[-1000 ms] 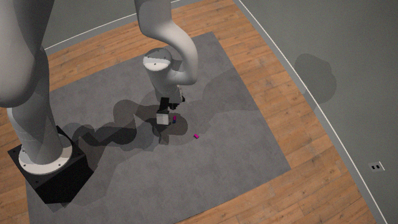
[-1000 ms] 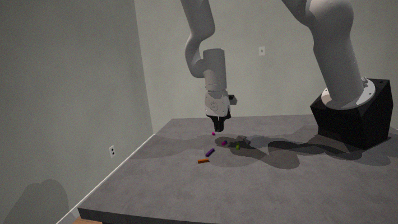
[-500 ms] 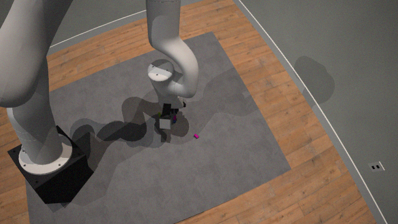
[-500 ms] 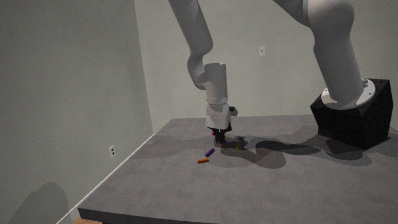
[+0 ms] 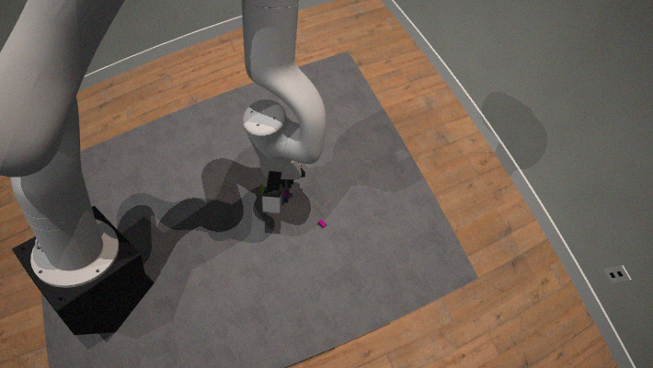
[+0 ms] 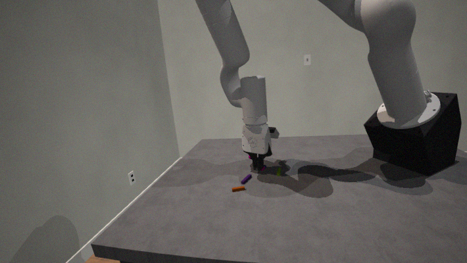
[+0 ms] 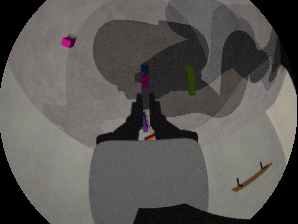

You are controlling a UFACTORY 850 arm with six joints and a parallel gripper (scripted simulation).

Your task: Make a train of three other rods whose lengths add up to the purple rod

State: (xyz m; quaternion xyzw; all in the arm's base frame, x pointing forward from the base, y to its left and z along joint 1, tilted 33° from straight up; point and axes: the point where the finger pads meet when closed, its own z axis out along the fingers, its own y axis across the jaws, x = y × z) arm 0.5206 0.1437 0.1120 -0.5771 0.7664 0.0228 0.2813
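My hand is 2 cm above the grey rod. Also, from my hand: blue rod (1 cm behind, 5 cm to the right, 3 cm below); lime rod (7 cm behind, 1 cm to the right, 3 cm below); purple rod (2 cm ahead, 7 cm to the left, 3 cm below).
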